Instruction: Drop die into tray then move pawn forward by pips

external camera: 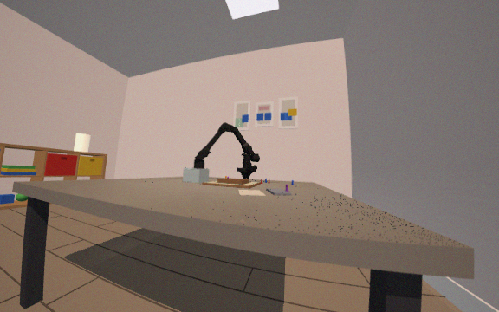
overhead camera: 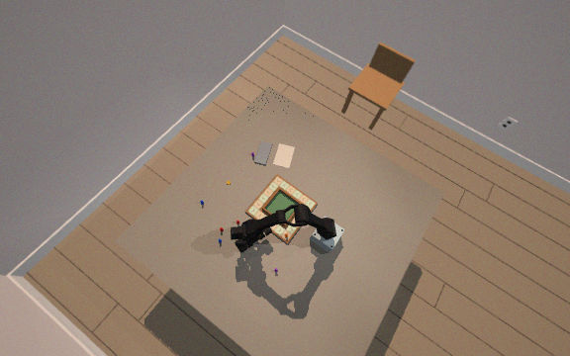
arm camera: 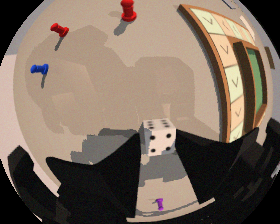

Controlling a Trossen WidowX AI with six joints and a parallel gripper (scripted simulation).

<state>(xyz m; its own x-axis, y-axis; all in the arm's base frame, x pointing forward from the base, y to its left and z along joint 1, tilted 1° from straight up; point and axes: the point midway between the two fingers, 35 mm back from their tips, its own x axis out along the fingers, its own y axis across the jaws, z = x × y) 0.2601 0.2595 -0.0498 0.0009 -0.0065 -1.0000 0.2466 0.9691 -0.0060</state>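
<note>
My gripper tip is now 11 cm past the orange pawn, 13 cm to the left of it and 2 cm below it. From my gripper tip the other things lie so: white die right at my gripper tip; then green dice tray 1 cm ahead, 24 cm to the right; then grey block 32 cm ahead, 43 cm to the right, 1 cm below.
</note>
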